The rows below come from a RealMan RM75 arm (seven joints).
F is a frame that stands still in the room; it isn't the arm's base.
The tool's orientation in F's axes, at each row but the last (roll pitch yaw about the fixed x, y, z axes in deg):
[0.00, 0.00, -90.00]
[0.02, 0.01, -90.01]
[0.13, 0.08, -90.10]
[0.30, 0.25, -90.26]
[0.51, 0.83, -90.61]
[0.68, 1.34, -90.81]
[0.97, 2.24, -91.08]
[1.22, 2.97, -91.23]
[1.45, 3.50, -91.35]
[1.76, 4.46, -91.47]
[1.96, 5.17, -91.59]
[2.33, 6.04, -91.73]
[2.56, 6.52, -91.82]
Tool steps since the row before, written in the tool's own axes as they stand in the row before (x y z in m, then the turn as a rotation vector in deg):
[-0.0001, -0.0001, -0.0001, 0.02, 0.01, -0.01]
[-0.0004, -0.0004, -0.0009, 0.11, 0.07, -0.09]
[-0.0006, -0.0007, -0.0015, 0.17, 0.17, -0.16]
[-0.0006, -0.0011, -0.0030, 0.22, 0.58, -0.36]
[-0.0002, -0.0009, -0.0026, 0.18, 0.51, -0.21]
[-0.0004, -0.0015, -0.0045, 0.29, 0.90, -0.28]
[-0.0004, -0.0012, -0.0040, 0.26, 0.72, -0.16]
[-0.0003, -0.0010, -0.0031, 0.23, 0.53, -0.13]
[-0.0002, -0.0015, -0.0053, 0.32, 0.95, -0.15]
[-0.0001, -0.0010, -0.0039, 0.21, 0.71, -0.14]
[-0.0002, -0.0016, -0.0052, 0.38, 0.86, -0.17]
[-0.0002, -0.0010, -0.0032, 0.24, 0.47, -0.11]
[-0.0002, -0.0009, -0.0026, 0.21, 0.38, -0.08]
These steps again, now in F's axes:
[-0.0001, 0.0001, -0.0001, 0.01, -0.02, -0.01]
[-0.0004, 0.0004, -0.0009, 0.07, -0.11, -0.09]
[-0.0007, 0.0006, -0.0015, 0.17, -0.17, -0.16]
[-0.0011, 0.0006, -0.0030, 0.58, -0.22, -0.36]
[-0.0009, 0.0002, -0.0026, 0.51, -0.18, -0.21]
[-0.0014, 0.0005, -0.0045, 0.90, -0.30, -0.28]
[-0.0011, 0.0006, -0.0040, 0.72, -0.27, -0.16]
[-0.0009, 0.0005, -0.0031, 0.53, -0.23, -0.13]
[-0.0014, 0.0006, -0.0053, 0.95, -0.33, -0.15]
[-0.0009, 0.0004, -0.0039, 0.71, -0.22, -0.13]
[-0.0014, 0.0007, -0.0052, 0.85, -0.39, -0.17]
[-0.0009, 0.0006, -0.0032, 0.47, -0.24, -0.12]
[-0.0008, 0.0005, -0.0026, 0.38, -0.21, -0.09]

